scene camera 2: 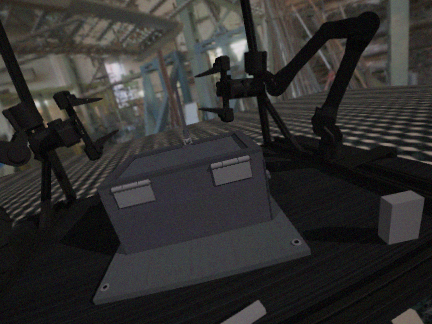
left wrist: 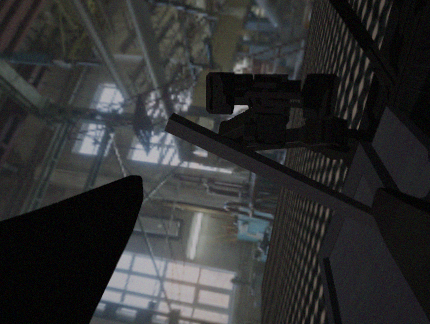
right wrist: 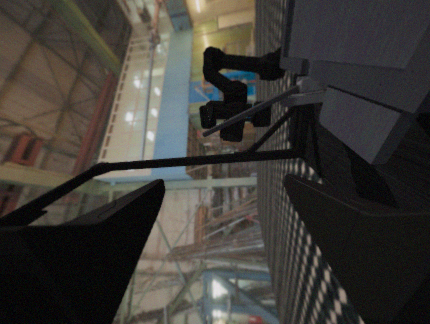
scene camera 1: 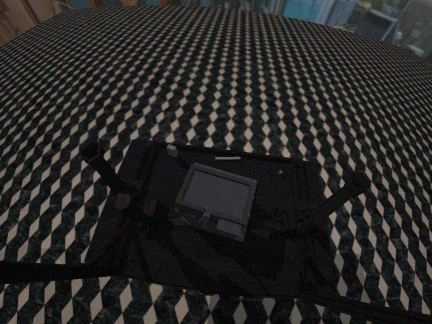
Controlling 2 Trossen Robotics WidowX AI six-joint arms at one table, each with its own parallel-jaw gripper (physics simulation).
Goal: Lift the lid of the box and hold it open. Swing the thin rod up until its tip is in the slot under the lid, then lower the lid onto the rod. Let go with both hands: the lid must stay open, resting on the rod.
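Places are measured from the left arm's base along level axes (x ahead, y left, z up), in metres.
Pixels of known places: left gripper, fingertip midpoint: [scene camera 2: 196, 93] [left wrist: 256, 192] [scene camera 1: 184, 220]; right gripper, fingertip midpoint: [scene camera 2: 110, 114] [left wrist: 261, 100] [right wrist: 224, 182] [scene camera 1: 256, 227]; left arm's base, origin of the base link: [scene camera 2: 331, 157]; right arm's base, origin of the base link: [scene camera 2: 8, 263] [scene camera 1: 303, 218].
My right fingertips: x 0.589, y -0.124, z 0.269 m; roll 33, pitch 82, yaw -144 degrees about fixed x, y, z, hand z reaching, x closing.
Note:
Ahead of a thing's pixels: the offset from my right fingertips to its middle. "pt": to the spot under its first point. Level surfaces: height alone.
The grey box [scene camera 1: 217, 192] [scene camera 2: 190, 210] [left wrist: 357, 270] has its lid @(0.158 m left, 0.149 m back, 0.130 m down) [scene camera 1: 215, 189] lying shut on top; two pale hinges face scene camera 2. The thin rod @(0.019 m left, 0.185 m back, 0.032 m down) [scene camera 2: 181, 112] [left wrist: 270, 167] [right wrist: 250, 112] rises at a slant from a small bracket @(pt 0.042 m left, 0.177 m back, 0.088 m down) [scene camera 1: 206, 216] [right wrist: 307, 89] on the side away from the hinges, its upper end free in the air. My left gripper [scene camera 1: 178, 219] [scene camera 2: 198, 92] [left wrist: 256, 192] is open and empty, above box height near the rod side. My right gripper [scene camera 1: 257, 230] [scene camera 2: 109, 115] [right wrist: 224, 182] is open and empty beside the box's other end.
The box stands on a grey base plate @(pt 0.337 m left, 0.116 m back, 0.276 m down) [scene camera 2: 200, 267] on the dark table @(0.288 m down) [scene camera 1: 215, 280]. A white block @(0.433 m left, 0.436 m back, 0.250 m down) [scene camera 1: 172, 149] [scene camera 2: 400, 217] stands near the table edge on the hinge side. A pale bar @(0.451 m left, 0.106 m back, 0.283 m down) [scene camera 1: 227, 158] [scene camera 2: 245, 314] lies behind the hinges. Dark frame posts stand beyond the box.

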